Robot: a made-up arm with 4 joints.
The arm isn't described. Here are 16 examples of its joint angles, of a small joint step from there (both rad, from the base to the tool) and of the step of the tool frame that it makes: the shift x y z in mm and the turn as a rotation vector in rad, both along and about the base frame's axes.
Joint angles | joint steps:
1: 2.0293 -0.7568 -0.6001 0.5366 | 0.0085 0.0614 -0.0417 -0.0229
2: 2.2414 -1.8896 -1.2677 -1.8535 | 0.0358 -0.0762 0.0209 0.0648
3: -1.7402 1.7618 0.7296 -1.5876 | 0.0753 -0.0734 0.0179 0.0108
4: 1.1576 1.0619 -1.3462 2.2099 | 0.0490 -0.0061 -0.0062 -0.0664
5: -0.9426 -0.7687 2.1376 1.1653 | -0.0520 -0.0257 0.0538 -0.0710
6: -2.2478 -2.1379 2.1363 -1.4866 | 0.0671 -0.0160 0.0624 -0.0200
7: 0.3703 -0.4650 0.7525 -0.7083 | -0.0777 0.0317 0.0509 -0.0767
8: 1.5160 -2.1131 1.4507 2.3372 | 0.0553 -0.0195 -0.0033 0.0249
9: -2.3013 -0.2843 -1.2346 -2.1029 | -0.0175 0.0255 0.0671 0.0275
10: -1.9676 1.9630 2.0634 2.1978 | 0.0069 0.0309 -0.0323 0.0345
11: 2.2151 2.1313 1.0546 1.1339 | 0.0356 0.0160 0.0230 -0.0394
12: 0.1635 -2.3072 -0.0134 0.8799 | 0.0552 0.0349 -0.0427 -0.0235
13: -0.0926 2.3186 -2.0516 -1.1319 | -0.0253 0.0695 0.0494 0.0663
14: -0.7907 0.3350 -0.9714 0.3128 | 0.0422 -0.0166 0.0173 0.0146
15: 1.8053 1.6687 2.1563 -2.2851 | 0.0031 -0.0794 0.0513 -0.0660
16: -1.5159 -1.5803 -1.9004 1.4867 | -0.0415 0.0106 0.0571 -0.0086
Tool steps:
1: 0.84 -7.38 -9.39 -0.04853 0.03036 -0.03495
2: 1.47 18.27 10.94 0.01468 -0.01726 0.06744
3: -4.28 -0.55 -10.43 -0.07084 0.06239 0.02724
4: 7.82 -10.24 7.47 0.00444 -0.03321 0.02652
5: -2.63 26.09 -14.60 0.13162 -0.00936 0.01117
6: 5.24 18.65 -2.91 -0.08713 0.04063 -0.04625
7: -8.76 8.48 -14.30 0.14689 0.01751 -0.03032
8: 3.08 -1.46 -11.76 -0.07461 -0.01604 -0.01622
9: -2.64 -12.36 -9.29 0.08902 -0.03071 -0.01891
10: -7.49 -5.47 -4.21 0.03405 -0.00721 -0.02194
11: 2.65 -13.08 3.70 -0.07704 -0.00291 0.00124
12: 7.80 -3.69 6.08 -0.02769 0.03424 0.00499
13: -1.90 5.62 7.74 -0.05174 -0.01115 0.03930
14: 3.34 0.72 -10.02 -0.02966 0.01789 0.00583
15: -2.22 4.48 11.40 -0.06005 -0.05158 -0.03702
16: 15.31 2.77 15.45 0.03303 -0.01509 -0.05659
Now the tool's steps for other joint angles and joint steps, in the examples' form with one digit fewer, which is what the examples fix.
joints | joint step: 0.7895 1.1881 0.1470 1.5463 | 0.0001 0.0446 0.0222 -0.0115
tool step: -5.0 -1.5 7.6 0.0060 0.0387 0.0082
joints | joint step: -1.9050 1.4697 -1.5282 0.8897 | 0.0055 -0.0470 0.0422 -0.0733
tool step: 5.6 -15.4 -2.1 0.0723 0.0382 0.0478
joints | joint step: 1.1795 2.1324 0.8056 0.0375 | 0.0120 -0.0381 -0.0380 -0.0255
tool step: 7.2 -2.8 2.7 -0.0078 -0.0677 0.0177
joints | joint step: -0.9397 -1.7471 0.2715 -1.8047 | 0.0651 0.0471 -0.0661 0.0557
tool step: -7.0 5.3 -12.8 -0.0680 -0.0383 0.1154
